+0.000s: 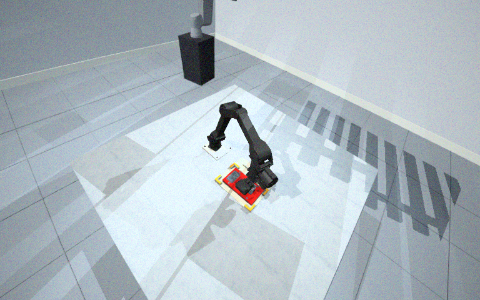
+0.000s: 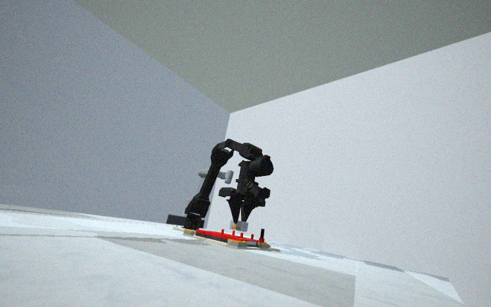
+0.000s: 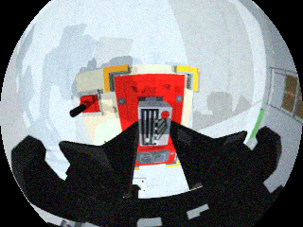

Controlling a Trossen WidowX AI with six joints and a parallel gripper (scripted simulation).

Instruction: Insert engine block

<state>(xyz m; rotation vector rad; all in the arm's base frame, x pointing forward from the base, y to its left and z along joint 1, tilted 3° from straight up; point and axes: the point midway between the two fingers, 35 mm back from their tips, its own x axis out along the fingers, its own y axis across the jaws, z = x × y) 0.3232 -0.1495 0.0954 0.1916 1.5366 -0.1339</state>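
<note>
Right now my gripper tip is 10 mm above the grey engine block.
</note>
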